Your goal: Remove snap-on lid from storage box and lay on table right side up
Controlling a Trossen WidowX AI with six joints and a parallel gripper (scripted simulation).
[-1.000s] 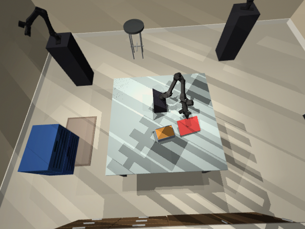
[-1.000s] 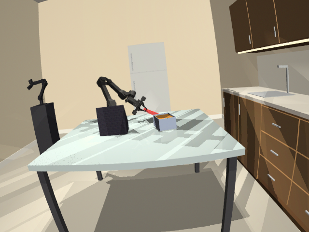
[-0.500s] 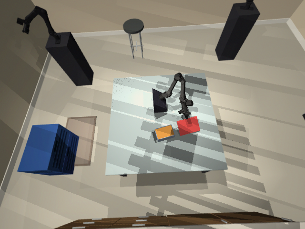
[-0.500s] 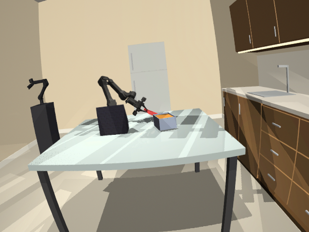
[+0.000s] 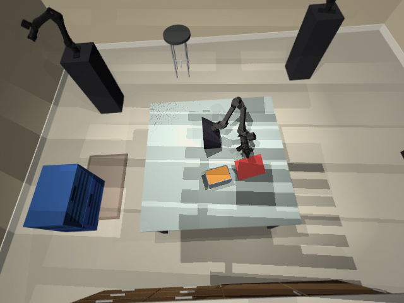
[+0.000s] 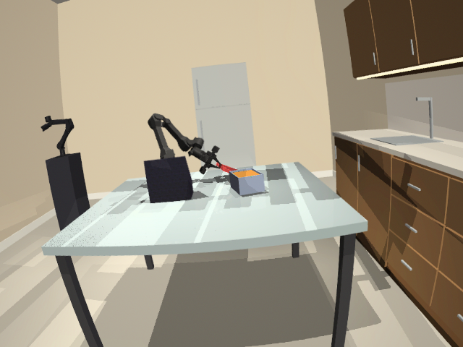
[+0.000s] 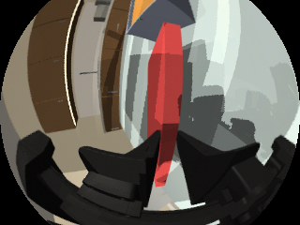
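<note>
Now: gripper tip 70 mm short of the lid, 30 mm above it and 10 mm to the right of it. From my gripper tip the other things lie so: grey storage box 270 mm to the right, 130 mm ahead, 40 mm below.
</note>
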